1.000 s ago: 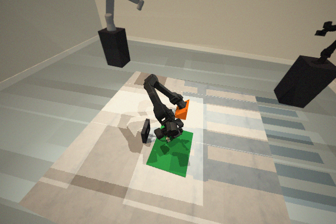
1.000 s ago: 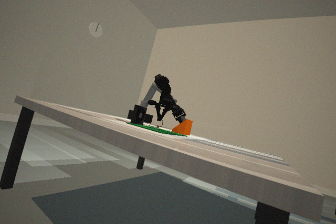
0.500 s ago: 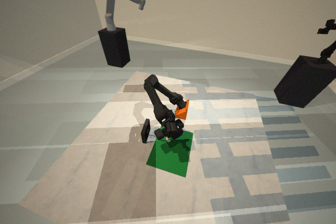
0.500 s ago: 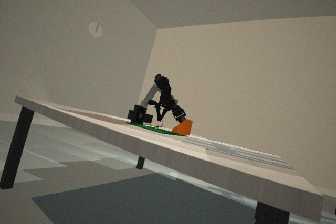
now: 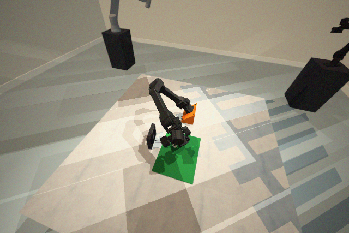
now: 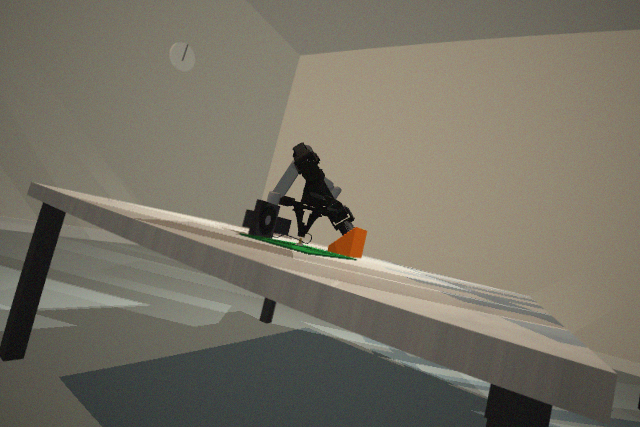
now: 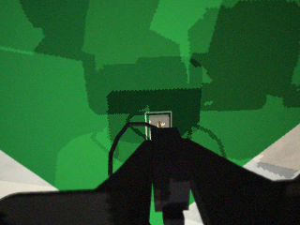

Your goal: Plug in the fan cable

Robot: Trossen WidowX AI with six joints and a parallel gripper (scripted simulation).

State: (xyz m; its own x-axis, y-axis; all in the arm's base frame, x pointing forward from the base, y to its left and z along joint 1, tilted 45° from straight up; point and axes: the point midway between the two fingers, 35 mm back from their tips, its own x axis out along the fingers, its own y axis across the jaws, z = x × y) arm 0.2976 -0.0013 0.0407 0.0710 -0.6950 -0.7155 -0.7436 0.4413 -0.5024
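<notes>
Now: gripper tip 10 mm past the four-pin header, 10 mm to the left of it and 40 mm above it. Round my gripper tip: green board: 40 mm ahead, 30 mm to the left, 60 mm below; then black fan: 10 mm ahead, 150 mm to the right, 10 mm above; then black fan cable plug: 10 mm behind, 10 mm to the right, 10 mm above.
</notes>
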